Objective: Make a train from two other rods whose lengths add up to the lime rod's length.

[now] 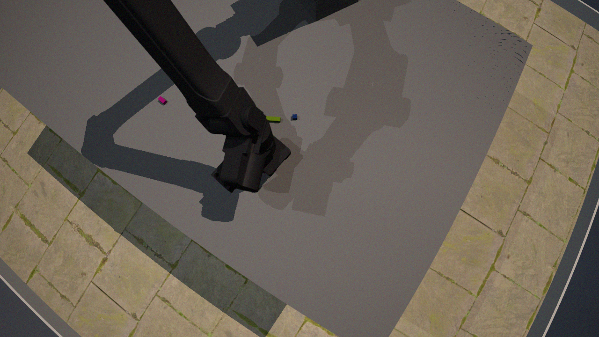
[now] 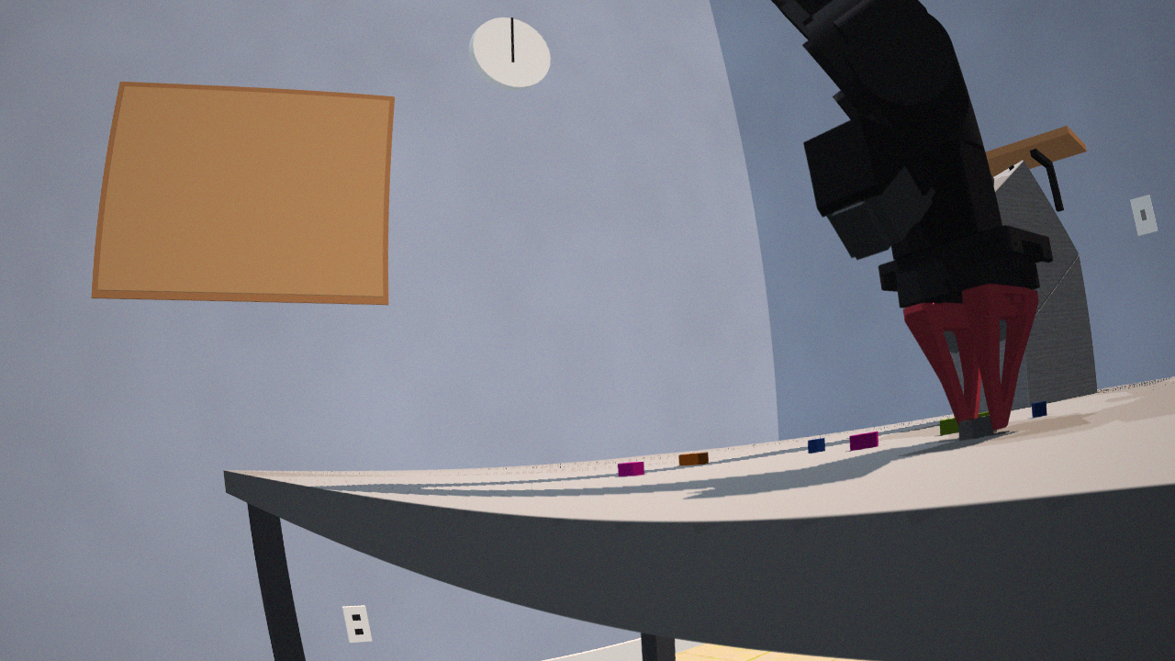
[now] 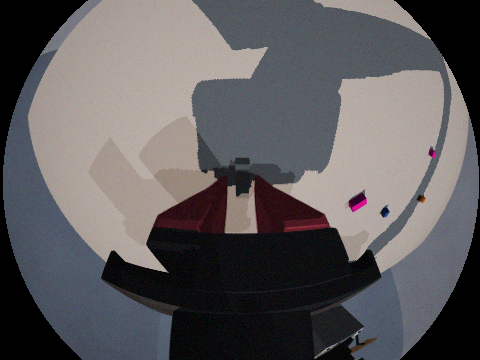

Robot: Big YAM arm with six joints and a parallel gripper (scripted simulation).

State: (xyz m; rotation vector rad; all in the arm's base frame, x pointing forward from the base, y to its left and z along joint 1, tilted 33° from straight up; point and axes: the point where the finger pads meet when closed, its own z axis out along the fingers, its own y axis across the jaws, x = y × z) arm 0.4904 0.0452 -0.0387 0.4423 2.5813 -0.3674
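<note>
Right now the grey rod is 1 cm below my hand. Round my hand: lime rod: 9 cm behind, 2 cm to the right, 1 cm below; orange rod: 31 cm to the right, 18 cm behind, 1 cm below.
</note>
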